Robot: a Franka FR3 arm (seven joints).
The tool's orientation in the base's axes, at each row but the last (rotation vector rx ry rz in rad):
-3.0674 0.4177 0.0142
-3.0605 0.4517 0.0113
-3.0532 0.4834 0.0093
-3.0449 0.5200 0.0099
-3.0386 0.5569 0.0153
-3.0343 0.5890 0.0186
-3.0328 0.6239 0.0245
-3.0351 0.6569 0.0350
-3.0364 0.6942 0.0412
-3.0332 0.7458 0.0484
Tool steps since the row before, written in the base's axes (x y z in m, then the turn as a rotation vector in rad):
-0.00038 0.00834 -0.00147 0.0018 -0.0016 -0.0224
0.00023 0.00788 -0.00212 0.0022 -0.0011 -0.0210
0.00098 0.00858 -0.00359 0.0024 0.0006 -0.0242
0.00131 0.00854 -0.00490 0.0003 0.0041 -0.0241
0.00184 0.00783 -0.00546 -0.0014 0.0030 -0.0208
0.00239 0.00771 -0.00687 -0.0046 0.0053 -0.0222
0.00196 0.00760 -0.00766 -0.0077 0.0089 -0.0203
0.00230 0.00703 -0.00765 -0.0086 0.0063 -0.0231
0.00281 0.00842 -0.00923 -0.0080 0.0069 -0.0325
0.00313 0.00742 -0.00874 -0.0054 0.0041 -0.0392
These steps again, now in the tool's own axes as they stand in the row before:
-0.00257 -0.00786 0.00186 0.0025 0.0020 0.0223
-0.00202 -0.00750 0.00250 0.0027 0.0014 0.0209
-0.00167 -0.00828 0.00402 0.0024 -0.0001 0.0242
-0.00152 -0.00823 0.00535 -0.0007 -0.0027 0.0243
-0.00095 -0.00769 0.00587 -0.0020 -0.0013 0.0209
-0.00052 -0.00771 0.00726 -0.0058 -0.0021 0.0225
-0.00101 -0.00743 0.00800 -0.0101 -0.0043 0.0207
-0.00058 -0.00712 0.00789 -0.0097 -0.0015 0.0235
-0.00083 -0.00862 0.00944 -0.0092 -0.0021 0.0329
-0.00037 -0.00794 0.00884 -0.0053 -0.0007 0.0394

